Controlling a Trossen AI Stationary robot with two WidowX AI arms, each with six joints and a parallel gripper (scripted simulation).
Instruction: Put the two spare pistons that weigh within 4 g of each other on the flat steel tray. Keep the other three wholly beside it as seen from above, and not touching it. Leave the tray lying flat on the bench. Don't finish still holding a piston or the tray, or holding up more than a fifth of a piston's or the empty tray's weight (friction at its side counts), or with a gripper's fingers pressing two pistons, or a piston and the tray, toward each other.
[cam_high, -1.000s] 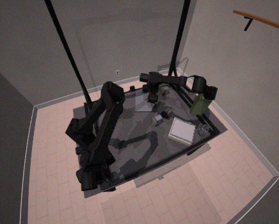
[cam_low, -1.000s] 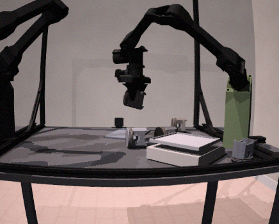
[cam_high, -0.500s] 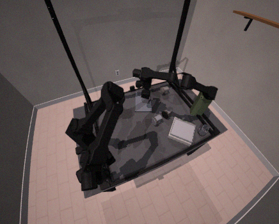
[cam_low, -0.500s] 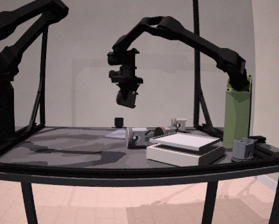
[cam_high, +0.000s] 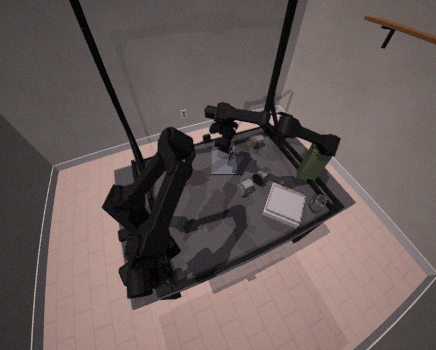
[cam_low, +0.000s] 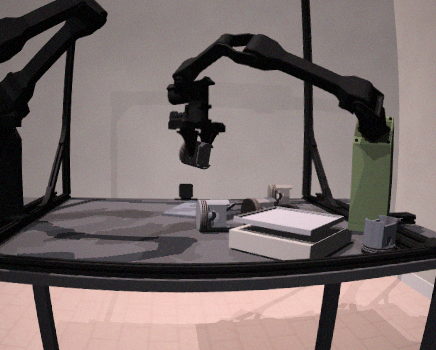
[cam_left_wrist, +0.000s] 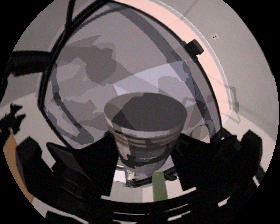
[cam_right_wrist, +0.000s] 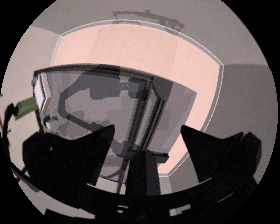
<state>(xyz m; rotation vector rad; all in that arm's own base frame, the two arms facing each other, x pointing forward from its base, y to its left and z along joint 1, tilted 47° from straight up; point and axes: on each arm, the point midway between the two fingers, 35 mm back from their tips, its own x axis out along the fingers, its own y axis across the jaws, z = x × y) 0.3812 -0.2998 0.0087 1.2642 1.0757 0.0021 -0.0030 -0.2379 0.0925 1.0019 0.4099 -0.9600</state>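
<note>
Right now my left hand is 6 cm past the flat grey steel tray, 1 cm to the right of it and 19 cm above it. Round my left hand: piston (10 cm behind, 25 cm to the left, 16 cm below); white scale pan (35 cm ahead, 18 cm to the left, 14 cm below).
</note>
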